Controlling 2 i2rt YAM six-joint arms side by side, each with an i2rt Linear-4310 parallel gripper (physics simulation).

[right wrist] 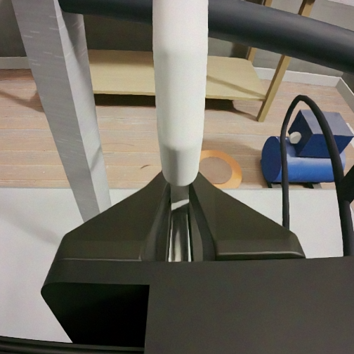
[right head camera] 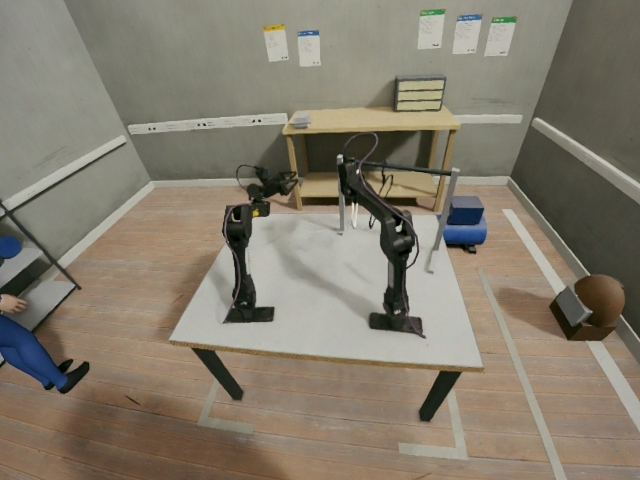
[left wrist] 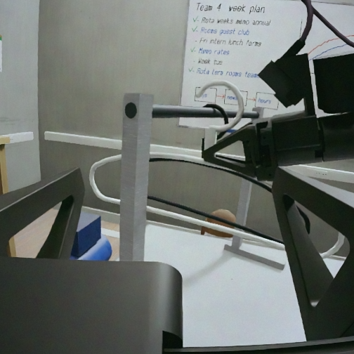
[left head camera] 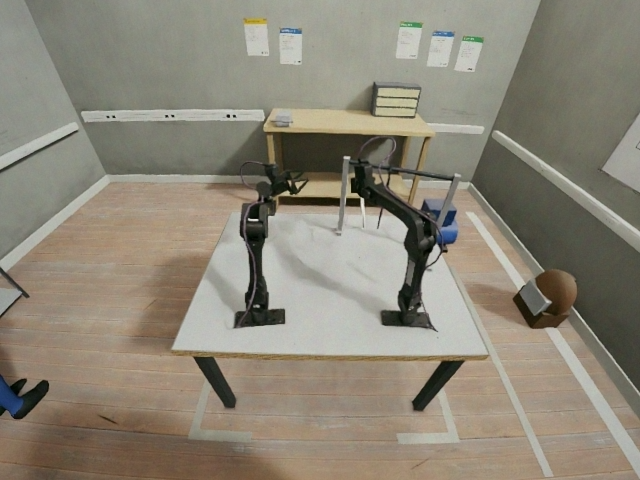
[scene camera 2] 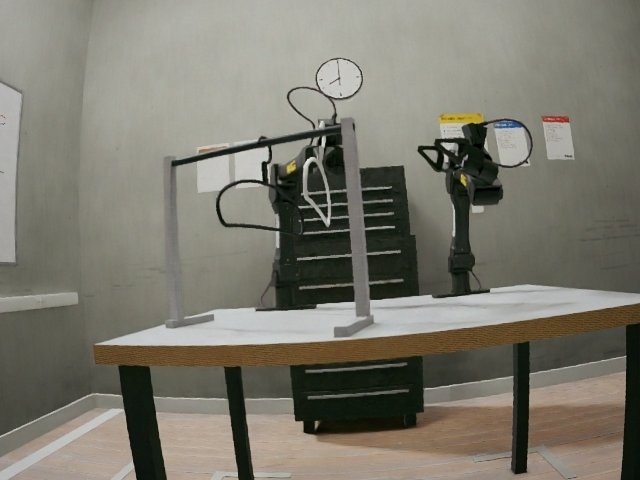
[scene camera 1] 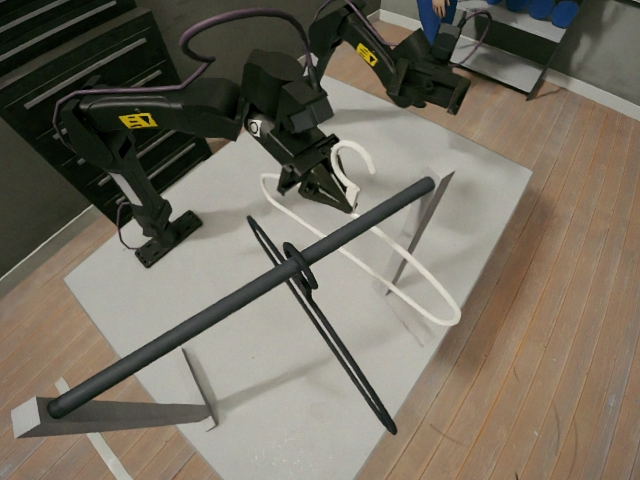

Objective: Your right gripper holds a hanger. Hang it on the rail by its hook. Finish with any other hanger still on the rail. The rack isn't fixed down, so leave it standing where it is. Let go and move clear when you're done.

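Frame: origin at the left arm's base, x ahead, y left, z up, level; centimetres.
Seen in the pictures: left gripper, between the fingertips: [right head camera: 297, 175] [left head camera: 305, 175] [scene camera 2: 425, 144] [scene camera 1: 425, 94]; right gripper, between the fingertips: [scene camera 2: 320, 163] [scene camera 1: 353, 210]; left arm's base, origin of its link: [right head camera: 250, 315] [left head camera: 260, 318] [scene camera 2: 461, 295]; right arm's base, origin of its link: [right head camera: 395, 323] [left head camera: 405, 319] [scene camera 2: 285, 309] [scene camera 1: 169, 238].
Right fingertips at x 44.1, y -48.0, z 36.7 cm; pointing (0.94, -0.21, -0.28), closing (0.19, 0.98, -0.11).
Pixels of each thing's top centre, then the offset from my right fingertips to it. "pt": a spot on its surface instead. Level surfaces: height alone.
- dark rail, a spot on its surface: [scene camera 1: 206, 320] [scene camera 2: 223, 148] pt dz +6.5, dx -4.1, dy -22.8 cm
- black hanger, a spot on its surface: [scene camera 1: 391, 424] pt dz -8.0, dx +17.5, dy -20.8 cm
- white table, height of its surface: dz -36.7 cm
My right gripper [scene camera 1: 351, 206] [left wrist: 203, 155] is shut on the neck of the white hanger [scene camera 1: 350, 145] [scene camera 2: 328, 206] [right wrist: 180, 100]. The white hook is upright, on the arm side of the dark rail [scene camera 1: 206, 320] [scene camera 2: 222, 152] [right wrist: 280, 37], near one post. In scene camera 1 the hook shows apart from the rail; in the left wrist view its upper curve rises above rail height. The hanger's loop passes beneath the rail. A black hanger [scene camera 1: 391, 424] [scene camera 2: 218, 204] hangs by its hook near mid-rail. My left gripper [left head camera: 299, 181] [left wrist: 177, 177] is open and empty, beside the rack's near post.
The rack's grey posts [scene camera 2: 356, 222] [scene camera 2: 173, 232] stand upright on the white table [left head camera: 330, 330]. A wooden bench [left head camera: 330, 121] and a blue compressor [right head camera: 465, 229] are beyond the table. A dark tool cabinet [scene camera 2: 356, 279] stands behind the arms in scene camera 2.
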